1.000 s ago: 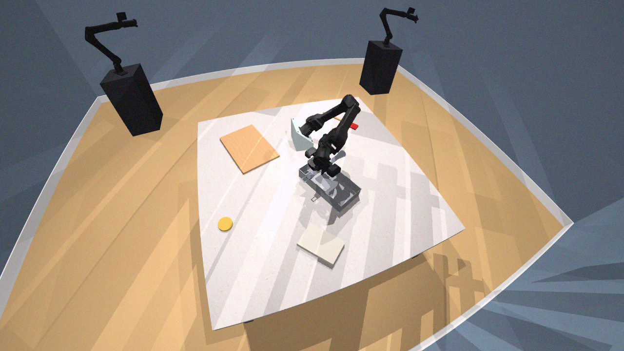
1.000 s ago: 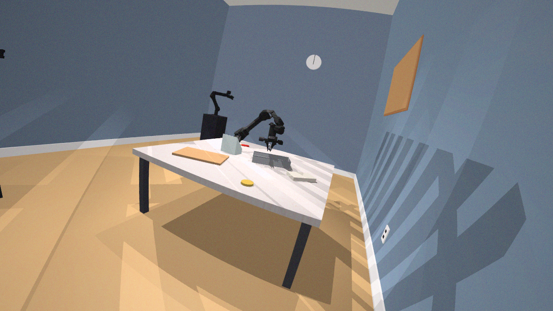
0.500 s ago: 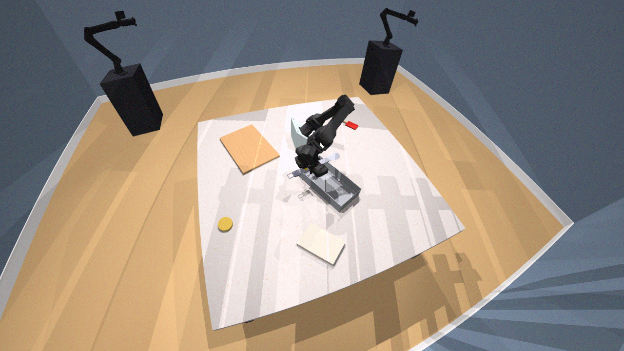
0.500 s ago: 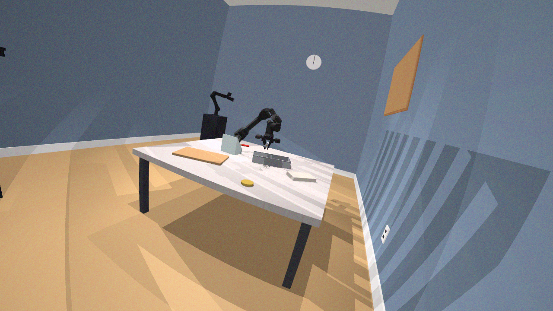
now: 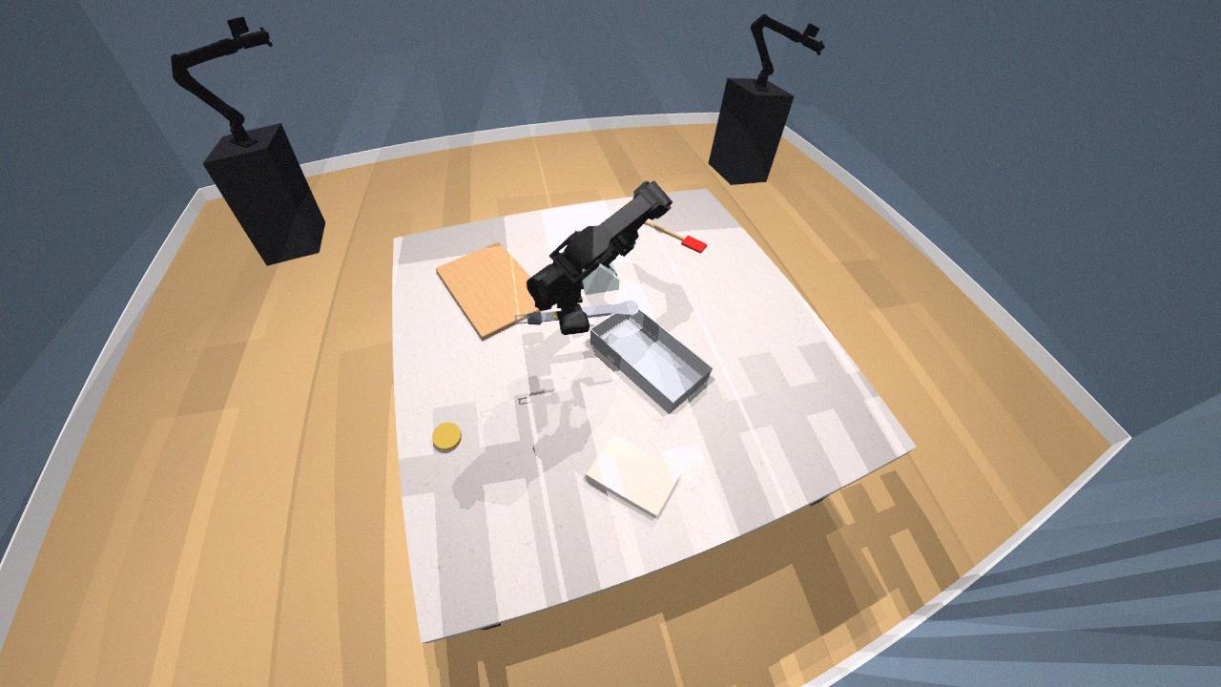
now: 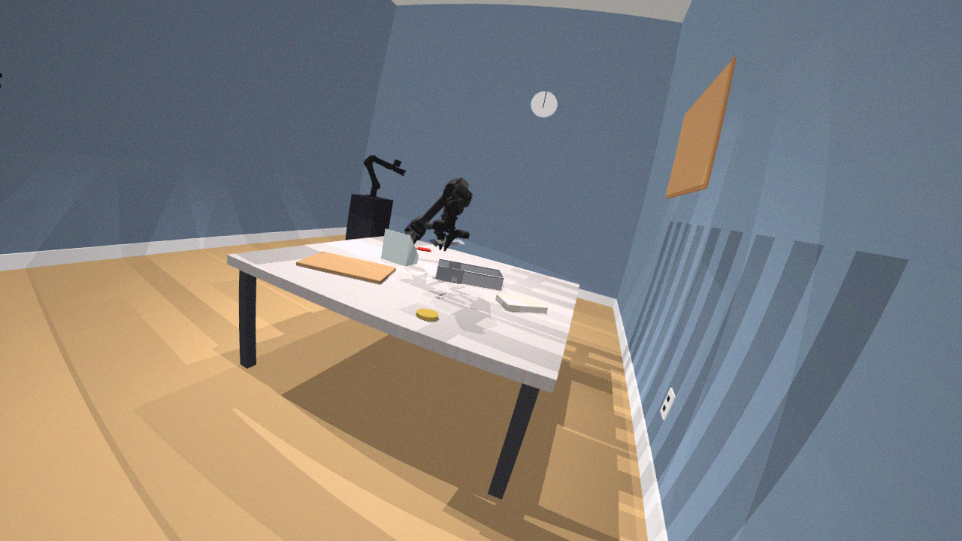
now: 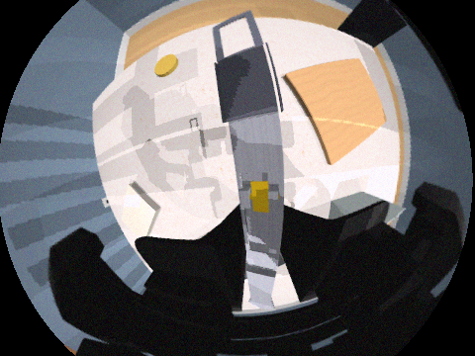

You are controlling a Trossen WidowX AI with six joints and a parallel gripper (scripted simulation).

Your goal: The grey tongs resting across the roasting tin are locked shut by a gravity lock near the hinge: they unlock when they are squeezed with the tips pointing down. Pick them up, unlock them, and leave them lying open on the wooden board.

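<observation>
Right now the wooden board is 35 cm behind my gripper tip, 15 cm to the right of it and 14 cm below it. Also, from my gripper tip: small yellow lock piece 2 cm to the right, 4 cm above; flat beige block 36 cm ahead, 4 cm to the left, 13 cm below; grey roasting tin 7 cm ahead, 21 cm to the left, 12 cm below.
</observation>
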